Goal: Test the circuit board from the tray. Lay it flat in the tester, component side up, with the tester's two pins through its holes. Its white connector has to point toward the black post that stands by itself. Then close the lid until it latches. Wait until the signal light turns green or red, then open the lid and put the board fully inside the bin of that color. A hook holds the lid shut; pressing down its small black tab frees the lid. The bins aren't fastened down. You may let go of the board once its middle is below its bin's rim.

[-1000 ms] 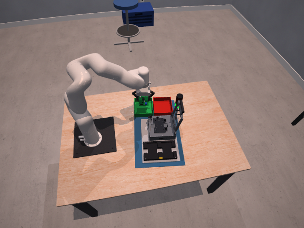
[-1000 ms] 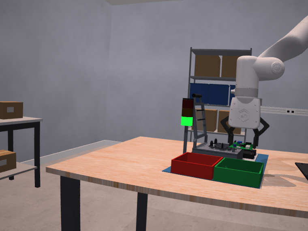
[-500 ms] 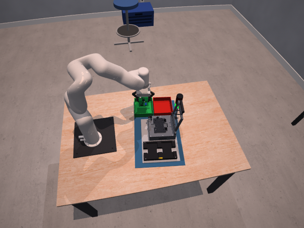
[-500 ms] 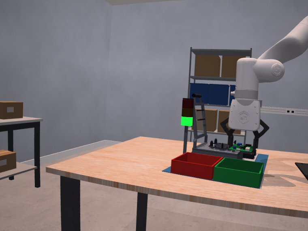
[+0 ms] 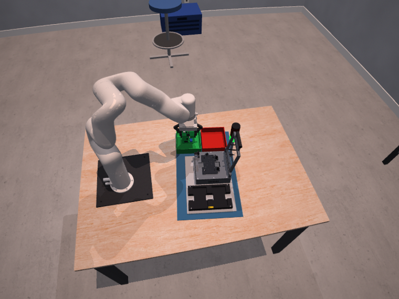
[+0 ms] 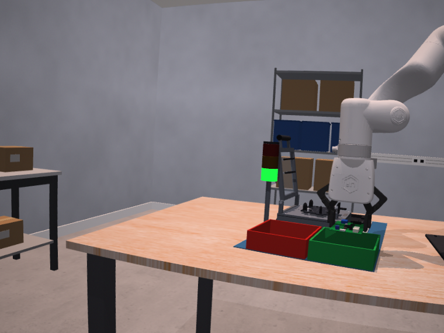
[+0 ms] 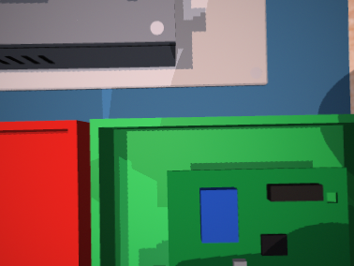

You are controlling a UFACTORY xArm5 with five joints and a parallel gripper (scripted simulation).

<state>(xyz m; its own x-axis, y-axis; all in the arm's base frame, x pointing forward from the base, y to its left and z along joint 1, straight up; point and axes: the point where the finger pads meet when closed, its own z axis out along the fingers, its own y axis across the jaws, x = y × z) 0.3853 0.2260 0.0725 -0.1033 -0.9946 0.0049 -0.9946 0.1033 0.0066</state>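
My gripper is now 7 cm above the green bin. Round my hand: red bin: 15 cm ahead, 7 cm below, 1 cm to the right; lid: 22 cm to the right, 20 cm ahead, 10 cm above; green circuit board: 1 cm below.
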